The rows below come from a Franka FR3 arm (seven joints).
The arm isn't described. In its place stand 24 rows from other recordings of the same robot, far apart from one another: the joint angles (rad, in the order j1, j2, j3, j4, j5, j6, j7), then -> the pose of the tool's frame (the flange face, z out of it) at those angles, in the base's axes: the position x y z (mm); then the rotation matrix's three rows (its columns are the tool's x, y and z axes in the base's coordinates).
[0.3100, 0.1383, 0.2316, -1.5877, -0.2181, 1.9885, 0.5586] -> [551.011 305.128 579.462], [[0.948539 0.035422 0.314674], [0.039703 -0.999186 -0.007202], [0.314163 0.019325 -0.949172]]
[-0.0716, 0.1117, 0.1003, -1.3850, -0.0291, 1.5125, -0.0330] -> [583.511 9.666 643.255], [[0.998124 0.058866 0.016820], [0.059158 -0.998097 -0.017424], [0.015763 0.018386 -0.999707]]
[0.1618, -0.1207, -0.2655, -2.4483, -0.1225, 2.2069, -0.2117] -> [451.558 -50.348 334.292], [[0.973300 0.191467 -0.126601], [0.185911 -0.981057 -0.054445], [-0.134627 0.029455 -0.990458]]
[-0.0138, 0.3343, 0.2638, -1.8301, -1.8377, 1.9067, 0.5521] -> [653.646 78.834 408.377], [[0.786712 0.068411 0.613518], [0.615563 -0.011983 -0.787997], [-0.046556 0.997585 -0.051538]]
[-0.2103, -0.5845, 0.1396, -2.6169, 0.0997, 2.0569, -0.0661] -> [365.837 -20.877 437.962], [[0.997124 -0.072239 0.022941], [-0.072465 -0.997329 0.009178], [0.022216 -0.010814 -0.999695]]
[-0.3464, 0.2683, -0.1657, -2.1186, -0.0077, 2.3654, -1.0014] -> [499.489 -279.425 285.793], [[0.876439 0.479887 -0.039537], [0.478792 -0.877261 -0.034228], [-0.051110 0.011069 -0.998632]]
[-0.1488, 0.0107, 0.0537, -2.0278, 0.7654, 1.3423, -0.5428] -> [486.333 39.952 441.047], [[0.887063 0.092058 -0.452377], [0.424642 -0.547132 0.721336], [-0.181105 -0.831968 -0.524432]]
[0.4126, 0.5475, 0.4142, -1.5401, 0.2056, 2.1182, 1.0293] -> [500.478 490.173 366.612], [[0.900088 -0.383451 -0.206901], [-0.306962 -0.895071 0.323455], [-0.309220 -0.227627 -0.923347]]
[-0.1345, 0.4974, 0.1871, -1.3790, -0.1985, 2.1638, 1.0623] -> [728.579 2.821 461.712], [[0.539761 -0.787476 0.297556], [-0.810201 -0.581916 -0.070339], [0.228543 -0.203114 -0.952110]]
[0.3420, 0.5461, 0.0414, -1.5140, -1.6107, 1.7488, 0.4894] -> [691.009 175.788 404.400], [[0.850872 0.032377 0.524374], [0.525349 -0.061841 -0.848636], [0.004952 0.997561 -0.069628]]
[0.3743, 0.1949, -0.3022, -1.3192, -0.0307, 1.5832, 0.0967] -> [610.490 61.655 635.533], [[0.996224 -0.021172 0.084201], [-0.014265 -0.996546 -0.081808], [0.085642 0.080298 -0.993085]]
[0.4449, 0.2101, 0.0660, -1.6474, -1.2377, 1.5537, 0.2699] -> [584.572 205.919 535.838], [[0.917705 0.159574 0.363804], [0.395539 -0.281836 -0.874138], [-0.036957 0.946100 -0.321760]]
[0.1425, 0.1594, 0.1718, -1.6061, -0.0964, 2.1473, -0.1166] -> [617.383 188.156 573.521], [[0.825281 0.422763 0.374409], [0.432470 -0.899487 0.062393], [0.363154 0.110429 -0.925162]]
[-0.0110, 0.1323, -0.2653, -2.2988, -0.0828, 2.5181, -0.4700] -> [513.531 -144.746 301.541], [[0.964465 0.255545 0.067117], [0.261518 -0.959499 -0.104734], [0.037634 0.118565 -0.992233]]
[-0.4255, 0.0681, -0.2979, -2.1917, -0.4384, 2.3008, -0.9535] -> [404.088 -367.520 362.238], [[0.844962 0.511811 -0.155204], [0.450277 -0.837365 -0.309952], [-0.288599 0.192013 -0.937999]]
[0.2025, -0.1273, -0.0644, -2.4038, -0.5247, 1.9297, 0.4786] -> [440.536 26.308 346.816], [[0.981313 -0.011301 -0.192088], [-0.106521 -0.863259 -0.493393], [-0.160246 0.504634 -0.848331]]
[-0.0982, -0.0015, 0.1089, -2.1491, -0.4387, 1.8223, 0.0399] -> [502.642 -29.333 385.839], [[0.942399 0.203890 -0.265165], [0.079546 -0.906611 -0.414402], [-0.324894 0.369440 -0.870608]]
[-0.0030, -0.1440, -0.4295, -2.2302, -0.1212, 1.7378, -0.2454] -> [410.752 -204.403 403.346], [[0.928629 -0.137461 -0.344605], [-0.113961 -0.989611 0.087653], [-0.353074 -0.042126 -0.934647]]
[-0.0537, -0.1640, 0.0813, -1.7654, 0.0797, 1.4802, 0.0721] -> [490.211 25.824 612.043], [[0.991261 -0.047557 -0.123045], [-0.040032 -0.997215 0.062923], [-0.125694 -0.057448 -0.990404]]
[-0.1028, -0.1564, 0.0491, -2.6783, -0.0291, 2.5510, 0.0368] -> [412.910 -22.387 288.834], [[0.997345 -0.067326 0.027766], [-0.066626 -0.997455 -0.025387], [0.029404 0.023469 -0.999292]]
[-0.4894, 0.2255, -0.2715, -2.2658, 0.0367, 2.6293, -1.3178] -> [399.027 -380.780 277.547], [[0.859141 0.505777 0.077880], [0.511738 -0.849258 -0.129944], [0.000417 0.151495 -0.988458]]
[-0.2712, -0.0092, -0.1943, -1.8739, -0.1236, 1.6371, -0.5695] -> [470.451 -250.557 493.992], [[0.959273 0.123077 -0.254257], [0.125163 -0.992104 -0.008024], [-0.253237 -0.024126 -0.967103]]
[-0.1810, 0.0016, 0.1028, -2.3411, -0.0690, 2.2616, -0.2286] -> [493.150 -40.468 326.417], [[0.976931 0.196505 -0.083618], [0.193148 -0.980063 -0.046585], [-0.091105 0.029360 -0.995408]]
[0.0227, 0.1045, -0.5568, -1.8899, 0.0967, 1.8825, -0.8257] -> [500.708 -278.680 448.627], [[0.965817 0.251587 -0.062464], [0.256105 -0.963350 0.079792], [-0.040100 -0.093062 -0.994852]]
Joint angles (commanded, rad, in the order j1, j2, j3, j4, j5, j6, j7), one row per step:
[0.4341 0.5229 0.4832 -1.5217 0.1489 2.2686 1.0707]
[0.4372 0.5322 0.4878 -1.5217 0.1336 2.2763 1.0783]
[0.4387 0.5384 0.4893 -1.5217 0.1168 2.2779 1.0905]
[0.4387 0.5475 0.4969 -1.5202 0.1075 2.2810 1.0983]
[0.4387 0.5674 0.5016 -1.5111 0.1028 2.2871 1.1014]
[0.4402 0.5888 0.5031 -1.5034 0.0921 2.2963 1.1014]
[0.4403 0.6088 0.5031 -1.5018 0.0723 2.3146 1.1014]
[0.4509 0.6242 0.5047 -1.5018 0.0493 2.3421 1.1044]
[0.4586 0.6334 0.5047 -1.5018 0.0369 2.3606 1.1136]
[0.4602 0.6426 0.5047 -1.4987 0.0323 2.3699 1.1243]
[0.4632 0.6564 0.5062 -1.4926 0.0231 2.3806 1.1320]
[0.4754 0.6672 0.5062 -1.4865 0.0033 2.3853 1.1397]
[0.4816 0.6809 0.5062 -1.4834 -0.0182 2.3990 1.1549]
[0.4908 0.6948 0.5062 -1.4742 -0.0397 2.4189 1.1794]
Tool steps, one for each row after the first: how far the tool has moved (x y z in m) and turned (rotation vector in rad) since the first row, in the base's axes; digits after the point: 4 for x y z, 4 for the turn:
[-0.0021 0.0035 -0.0048 -0.0051 -0.0039 0.0036]
[-0.0028 0.0048 -0.0086 -0.0154 -0.0067 0.0016]
[-0.0049 0.0079 -0.0125 -0.0177 -0.0035 0.0035]
[-0.0033 0.0108 -0.0199 -0.0155 0.0037 0.0023]
[-0.0011 0.0131 -0.0293 -0.0171 0.0046 0.0044]
[0.0018 0.0140 -0.0401 -0.0214 -0.0050 0.0063]
[-0.0017 0.0206 -0.0473 -0.0189 -0.0244 0.0165]
[-0.0041 0.0250 -0.0515 -0.0160 -0.0334 0.0155]
[-0.0032 0.0263 -0.0553 -0.0139 -0.0318 0.0056]
[-0.0030 0.0291 -0.0603 -0.0116 -0.0332 0.0019]
[-0.0077 0.0354 -0.0643 -0.0174 -0.0422 0.0132]
[-0.0092 0.0390 -0.0707 -0.0211 -0.0504 0.0108]
[-0.0106 0.0446 -0.0737 -0.0157 -0.0618 -0.0008]

